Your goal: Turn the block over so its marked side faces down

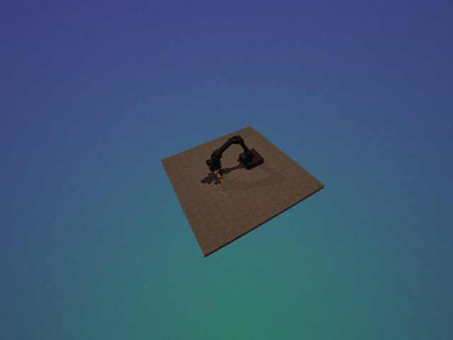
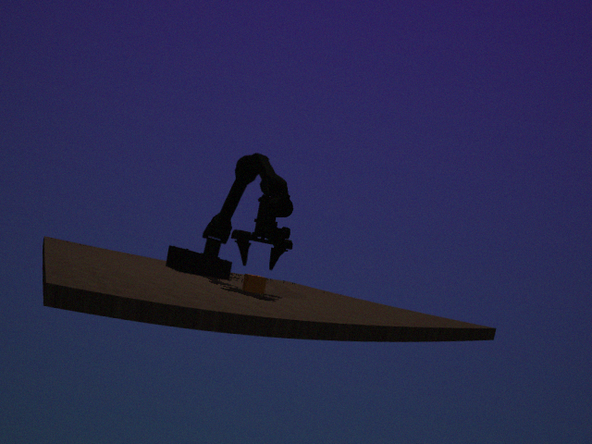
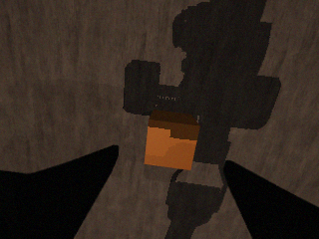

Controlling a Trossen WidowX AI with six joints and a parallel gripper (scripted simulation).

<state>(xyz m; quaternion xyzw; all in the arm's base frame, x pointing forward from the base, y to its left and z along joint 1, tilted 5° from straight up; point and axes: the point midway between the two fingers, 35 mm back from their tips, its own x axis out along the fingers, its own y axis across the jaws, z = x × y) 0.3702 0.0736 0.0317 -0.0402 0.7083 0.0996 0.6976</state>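
My gripper tip is now 1 cm past the orange block and 5 cm above it.
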